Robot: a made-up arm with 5 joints.
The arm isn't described. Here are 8 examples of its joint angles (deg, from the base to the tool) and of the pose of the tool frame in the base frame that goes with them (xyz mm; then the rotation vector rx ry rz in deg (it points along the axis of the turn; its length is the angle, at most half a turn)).
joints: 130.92 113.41 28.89 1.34 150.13
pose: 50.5 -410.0 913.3 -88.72 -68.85 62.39
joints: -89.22 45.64 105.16 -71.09 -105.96
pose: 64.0 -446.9 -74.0 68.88 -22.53 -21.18
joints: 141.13 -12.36 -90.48 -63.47 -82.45
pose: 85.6 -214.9 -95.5 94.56 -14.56 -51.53
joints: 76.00 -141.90 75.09 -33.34 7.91
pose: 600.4 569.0 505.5 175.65 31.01 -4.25
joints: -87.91 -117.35 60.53 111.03 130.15
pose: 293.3 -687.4 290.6 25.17 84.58 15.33
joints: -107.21 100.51 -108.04 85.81 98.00
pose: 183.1 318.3 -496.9 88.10 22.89 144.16
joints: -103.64 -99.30 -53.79 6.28 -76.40
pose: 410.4 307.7 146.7 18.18 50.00 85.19
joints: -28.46 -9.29 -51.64 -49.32 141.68
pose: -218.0 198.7 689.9 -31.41 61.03 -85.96
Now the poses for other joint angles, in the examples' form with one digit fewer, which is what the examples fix.
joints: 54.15 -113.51 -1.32 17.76 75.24
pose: 1040 -401 98 -50.8 25.4 81.5
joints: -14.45 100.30 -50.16 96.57 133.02
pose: -313 381 172 -38.2 -6.4 -76.8
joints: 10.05 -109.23 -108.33 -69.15 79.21
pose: -323 -313 477 -41.3 48.9 -64.1
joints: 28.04 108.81 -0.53 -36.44 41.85
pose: -324 89 742 -111.6 -101.9 -34.0
